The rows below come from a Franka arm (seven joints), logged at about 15 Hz.
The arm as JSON. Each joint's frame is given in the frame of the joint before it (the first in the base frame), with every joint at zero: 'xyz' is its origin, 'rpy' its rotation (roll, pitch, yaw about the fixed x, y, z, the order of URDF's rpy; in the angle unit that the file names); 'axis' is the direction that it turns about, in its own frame. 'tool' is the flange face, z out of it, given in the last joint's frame.
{
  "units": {
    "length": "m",
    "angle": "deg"
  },
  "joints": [
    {
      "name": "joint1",
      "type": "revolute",
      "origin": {
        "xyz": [
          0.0,
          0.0,
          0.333
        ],
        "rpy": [
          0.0,
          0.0,
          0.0
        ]
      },
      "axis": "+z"
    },
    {
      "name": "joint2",
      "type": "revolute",
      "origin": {
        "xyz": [
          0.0,
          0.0,
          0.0
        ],
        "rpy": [
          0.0,
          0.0,
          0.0
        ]
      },
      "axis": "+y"
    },
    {
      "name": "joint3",
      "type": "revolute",
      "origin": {
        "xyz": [
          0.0,
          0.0,
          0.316
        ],
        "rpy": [
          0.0,
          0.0,
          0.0
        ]
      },
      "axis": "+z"
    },
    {
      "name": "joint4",
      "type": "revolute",
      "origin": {
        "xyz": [
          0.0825,
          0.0,
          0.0
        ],
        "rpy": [
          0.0,
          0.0,
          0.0
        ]
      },
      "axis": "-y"
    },
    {
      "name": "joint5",
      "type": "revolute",
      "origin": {
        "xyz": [
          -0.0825,
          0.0,
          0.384
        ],
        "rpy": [
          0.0,
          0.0,
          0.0
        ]
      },
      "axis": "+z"
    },
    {
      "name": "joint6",
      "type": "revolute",
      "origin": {
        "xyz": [
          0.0,
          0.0,
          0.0
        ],
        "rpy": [
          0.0,
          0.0,
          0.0
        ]
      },
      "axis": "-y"
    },
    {
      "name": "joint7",
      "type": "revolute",
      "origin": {
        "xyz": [
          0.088,
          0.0,
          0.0
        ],
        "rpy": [
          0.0,
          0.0,
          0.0
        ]
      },
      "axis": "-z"
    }
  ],
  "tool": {
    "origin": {
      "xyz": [
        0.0,
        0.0,
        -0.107
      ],
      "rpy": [
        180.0,
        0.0,
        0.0
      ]
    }
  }
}
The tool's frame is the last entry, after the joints.
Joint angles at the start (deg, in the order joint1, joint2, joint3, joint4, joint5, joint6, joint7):
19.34, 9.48, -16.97, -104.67, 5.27, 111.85, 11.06
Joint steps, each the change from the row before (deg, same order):
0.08, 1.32, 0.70, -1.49, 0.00, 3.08, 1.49
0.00, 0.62, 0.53, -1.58, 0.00, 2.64, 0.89
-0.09, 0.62, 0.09, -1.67, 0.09, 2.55, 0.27
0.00, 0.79, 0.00, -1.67, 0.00, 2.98, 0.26
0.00, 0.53, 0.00, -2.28, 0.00, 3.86, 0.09
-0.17, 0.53, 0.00, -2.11, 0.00, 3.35, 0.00
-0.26, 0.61, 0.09, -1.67, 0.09, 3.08, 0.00
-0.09, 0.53, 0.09, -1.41, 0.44, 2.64, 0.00
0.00, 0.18, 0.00, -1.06, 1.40, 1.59, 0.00
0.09, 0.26, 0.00, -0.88, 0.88, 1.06, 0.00
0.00, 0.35, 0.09, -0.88, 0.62, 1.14, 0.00
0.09, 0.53, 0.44, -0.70, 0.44, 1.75, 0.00
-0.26, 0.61, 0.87, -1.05, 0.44, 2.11, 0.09
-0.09, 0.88, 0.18, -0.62, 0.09, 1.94, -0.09
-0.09, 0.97, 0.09, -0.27, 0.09, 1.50, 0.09
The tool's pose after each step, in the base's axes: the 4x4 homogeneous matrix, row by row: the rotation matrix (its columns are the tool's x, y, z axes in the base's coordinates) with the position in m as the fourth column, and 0 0 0 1 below. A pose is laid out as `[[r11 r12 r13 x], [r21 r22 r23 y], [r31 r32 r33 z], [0 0 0 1]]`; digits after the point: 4 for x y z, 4 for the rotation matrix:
[[0.9796 -0.1989 -0.0281 0.6019], [-0.1981 -0.9797 0.0293 0.0462], [-0.0334 -0.0231 -0.9992 0.4216], [0 0 0 1]]
[[0.9780 -0.2078 -0.0205 0.6015], [-0.2072 -0.9779 0.0264 0.0507], [-0.0256 -0.0216 -0.9994 0.4062], [0 0 0 1]]
[[0.9763 -0.2158 -0.0154 0.6004], [-0.2154 -0.9762 0.0236 0.0498], [-0.0201 -0.0197 -0.9996 0.3903], [0 0 0 1]]
[[0.9749 -0.2227 -0.0054 0.5996], [-0.2226 -0.9747 0.0181 0.0488], [-0.0093 -0.0164 -0.9998 0.3735], [0 0 0 1]]
[[0.9737 -0.2274 0.0137 0.5969], [-0.2275 -0.9737 0.0134 0.0471], [0.0103 -0.0161 -0.9998 0.3562], [0 0 0 1]]
[[0.9721 -0.2329 0.0268 0.5934], [-0.2332 -0.9724 0.0084 0.0437], [0.0241 -0.0144 -0.9996 0.3398], [0 0 0 1]]
[[0.9702 -0.2388 0.0414 0.5908], [-0.2392 -0.9710 0.0047 0.0405], [0.0391 -0.0144 -0.9991 0.3258], [0 0 0 1]]
[[0.9679 -0.2455 0.0541 0.5881], [-0.2462 -0.9692 0.0058 0.0393], [0.0510 -0.0189 -0.9985 0.3141], [0 0 0 1]]
[[0.9628 -0.2632 0.0606 0.5852], [-0.2648 -0.9641 0.0199 0.0385], [0.0532 -0.0352 -0.9980 0.3070], [0 0 0 1]]
[[0.9600 -0.2736 0.0598 0.5821], [-0.2756 -0.9609 0.0271 0.0386], [0.0501 -0.0425 -0.9978 0.2997], [0 0 0 1]]
[[0.9578 -0.2813 0.0588 0.5790], [-0.2834 -0.9585 0.0308 0.0385], [0.0477 -0.0461 -0.9978 0.2916], [0 0 0 1]]
[[0.9577 -0.2796 0.0676 0.5773], [-0.2822 -0.9588 0.0330 0.0428], [0.0556 -0.0507 -0.9972 0.2839], [0 0 0 1]]
[[0.9573 -0.2792 0.0746 0.5739], [-0.2824 -0.9586 0.0359 0.0472], [0.0615 -0.0554 -0.9966 0.2734], [0 0 0 1]]
[[0.9567 -0.2790 0.0828 0.5725], [-0.2822 -0.9589 0.0305 0.0468], [0.0709 -0.0525 -0.9961 0.2635], [0 0 0 1]]
[[0.9552 -0.2826 0.0882 0.5723], [-0.2857 -0.9580 0.0248 0.0459], [0.0774 -0.0489 -0.9958 0.2547], [0 0 0 1]]

